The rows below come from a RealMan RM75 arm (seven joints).
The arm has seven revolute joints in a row. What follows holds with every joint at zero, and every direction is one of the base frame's. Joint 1 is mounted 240.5 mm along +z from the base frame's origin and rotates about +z. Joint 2 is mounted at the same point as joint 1 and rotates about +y. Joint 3 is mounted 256.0 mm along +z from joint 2 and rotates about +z. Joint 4 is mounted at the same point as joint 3 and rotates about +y. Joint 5 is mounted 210.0 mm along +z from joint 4 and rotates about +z. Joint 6 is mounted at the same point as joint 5 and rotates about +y. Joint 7 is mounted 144.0 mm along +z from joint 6 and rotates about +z. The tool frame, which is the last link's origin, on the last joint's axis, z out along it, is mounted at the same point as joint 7; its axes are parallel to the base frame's.
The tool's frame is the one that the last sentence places.
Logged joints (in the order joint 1, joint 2, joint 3, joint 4, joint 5, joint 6, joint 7), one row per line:
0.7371 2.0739 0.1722 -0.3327 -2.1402 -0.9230 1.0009
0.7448 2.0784 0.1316 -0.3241 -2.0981 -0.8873 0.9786
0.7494 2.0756 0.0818 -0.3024 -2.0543 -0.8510 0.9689
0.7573 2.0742 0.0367 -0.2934 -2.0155 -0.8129 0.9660
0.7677 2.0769 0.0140 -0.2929 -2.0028 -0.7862 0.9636
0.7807 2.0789 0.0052 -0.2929 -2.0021 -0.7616 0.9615
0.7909 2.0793 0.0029 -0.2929 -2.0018 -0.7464 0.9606
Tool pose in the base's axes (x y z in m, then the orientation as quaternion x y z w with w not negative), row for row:
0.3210 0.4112 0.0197 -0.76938 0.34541 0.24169 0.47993
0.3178 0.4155 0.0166 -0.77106 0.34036 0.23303 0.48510
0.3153 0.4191 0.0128 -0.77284 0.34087 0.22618 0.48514
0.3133 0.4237 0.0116 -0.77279 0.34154 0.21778 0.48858
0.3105 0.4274 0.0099 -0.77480 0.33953 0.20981 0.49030
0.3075 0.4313 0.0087 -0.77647 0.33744 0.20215 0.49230
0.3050 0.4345 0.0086 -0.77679 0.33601 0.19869 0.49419
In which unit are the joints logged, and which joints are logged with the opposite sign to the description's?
The joints are logged in radians. Opposite sign: none.
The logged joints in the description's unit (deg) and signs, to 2 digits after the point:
42.23 118.83 9.87 -19.06 -122.62 -52.88 57.35
42.67 119.08 7.54 -18.57 -120.21 -50.84 56.07
42.94 118.92 4.69 -17.33 -117.70 -48.76 55.51
43.39 118.84 2.10 -16.81 -115.48 -46.58 55.35
43.99 119.00 0.80 -16.78 -114.75 -45.05 55.21
44.73 119.11 0.30 -16.78 -114.71 -43.64 55.09
45.32 119.14 0.17 -16.78 -114.69 -42.77 55.04

